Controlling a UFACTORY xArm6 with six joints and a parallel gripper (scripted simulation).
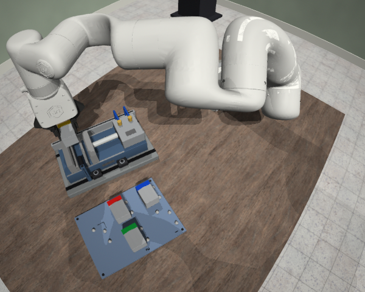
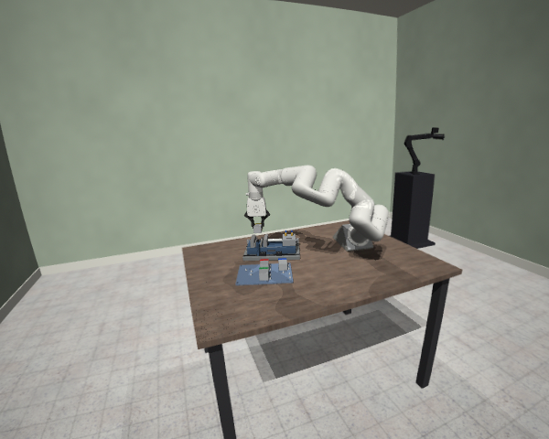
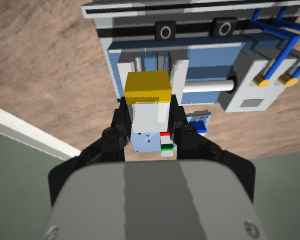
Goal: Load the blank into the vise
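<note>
My hand is 70 mm to the right of the black work stop, 70 mm above it and 20 mm short of it. From my hand the other things lie so: screw rod (90 mm below, 80 mm behind, 50 mm to the left); then vise (120 mm below, 60 mm behind, 40 mm to the left); then yellow-ended blank (20 mm below).
</note>
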